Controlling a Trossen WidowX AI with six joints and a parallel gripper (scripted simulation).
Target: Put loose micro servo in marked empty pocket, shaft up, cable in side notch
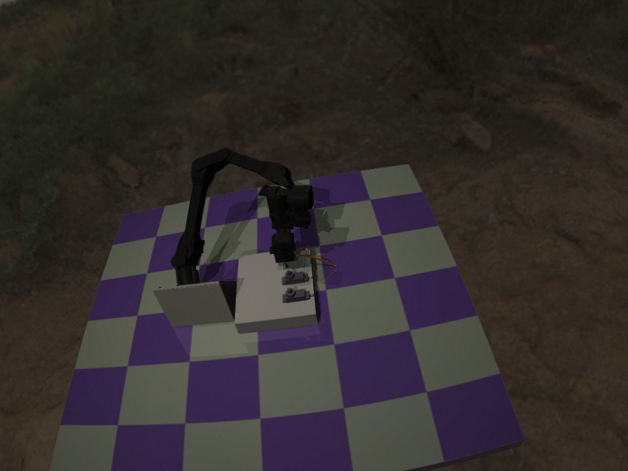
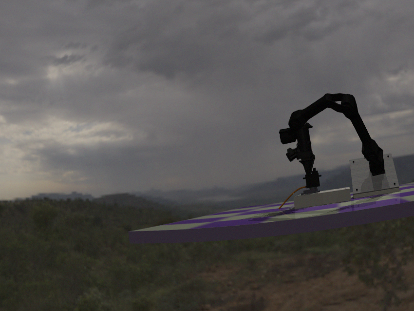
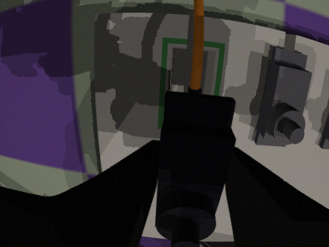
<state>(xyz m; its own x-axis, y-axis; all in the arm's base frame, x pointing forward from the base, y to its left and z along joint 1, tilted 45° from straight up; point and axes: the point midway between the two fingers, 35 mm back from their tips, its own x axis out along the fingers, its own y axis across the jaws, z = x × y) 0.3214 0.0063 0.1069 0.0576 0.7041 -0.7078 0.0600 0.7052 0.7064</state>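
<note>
Now: the deck 100 mm below my gripper tip, 100 mm behind it and 70 mm to the right of it.
</note>
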